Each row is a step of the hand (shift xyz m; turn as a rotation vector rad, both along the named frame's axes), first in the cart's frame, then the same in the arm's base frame.
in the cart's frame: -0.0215 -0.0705 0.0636 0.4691 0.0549 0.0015
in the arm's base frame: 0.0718 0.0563 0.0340 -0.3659 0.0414 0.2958
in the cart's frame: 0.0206 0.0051 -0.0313 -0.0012 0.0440 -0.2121
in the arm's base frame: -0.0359 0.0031 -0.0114 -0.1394 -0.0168 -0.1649
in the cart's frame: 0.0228 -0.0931 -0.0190 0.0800 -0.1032 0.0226
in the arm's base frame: -0.0070 0.0974 -0.0035 -0.0222 0.1137 0.0644
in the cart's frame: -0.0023 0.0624 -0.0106 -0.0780 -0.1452 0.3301
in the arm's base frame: -0.0194 -0.0598 -0.0078 0.2953 0.0845 0.2045
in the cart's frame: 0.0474 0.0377 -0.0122 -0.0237 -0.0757 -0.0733
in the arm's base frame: -0.0521 -0.0255 0.0212 -0.0092 0.0778 -0.0743
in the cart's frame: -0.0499 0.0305 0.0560 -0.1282 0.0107 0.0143
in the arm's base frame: 0.0648 -0.0466 0.0135 0.1030 -0.0381 -0.0686
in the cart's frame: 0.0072 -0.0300 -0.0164 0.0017 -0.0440 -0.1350
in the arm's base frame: -0.0084 0.0326 -0.0092 -0.0737 0.0598 -0.1057
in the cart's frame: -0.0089 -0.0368 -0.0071 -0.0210 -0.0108 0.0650
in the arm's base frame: 0.0110 0.0348 -0.0122 0.0582 -0.0018 0.0373
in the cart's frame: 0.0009 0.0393 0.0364 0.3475 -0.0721 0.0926
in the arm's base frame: 0.0124 -0.0425 0.0302 -0.1885 0.1289 0.2870
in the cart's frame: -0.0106 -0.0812 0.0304 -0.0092 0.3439 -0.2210
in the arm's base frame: 0.0457 0.0730 0.0146 -0.2093 -0.3087 -0.1676
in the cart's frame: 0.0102 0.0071 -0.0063 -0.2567 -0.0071 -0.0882
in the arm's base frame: -0.0132 -0.0041 0.0017 0.1413 -0.0341 -0.2293
